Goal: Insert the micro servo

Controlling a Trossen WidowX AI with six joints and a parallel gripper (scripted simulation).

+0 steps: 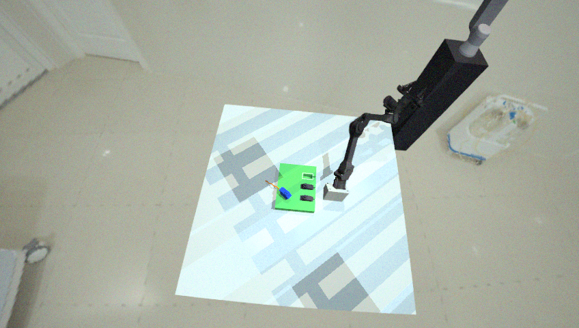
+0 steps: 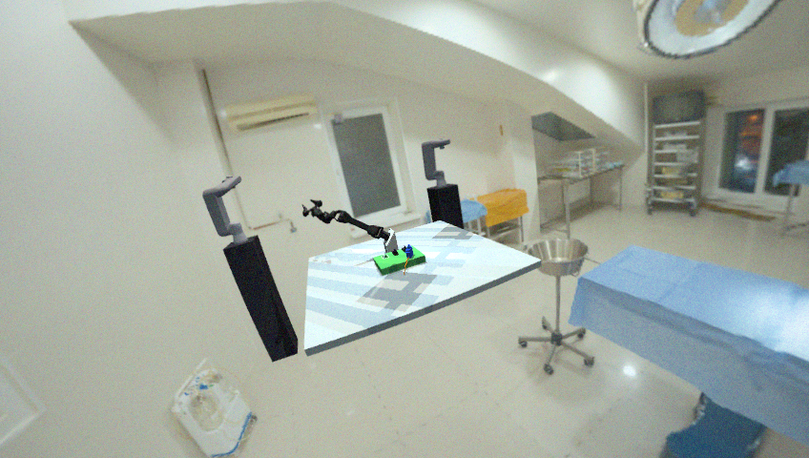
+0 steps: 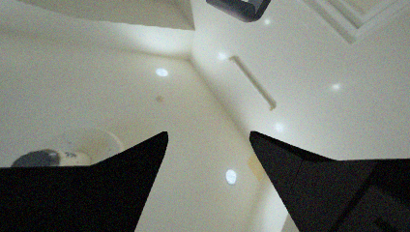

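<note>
The green deck is 71 cm ahead of my gripper tip, 50 cm to the left of it and 46 cm below it.
</note>
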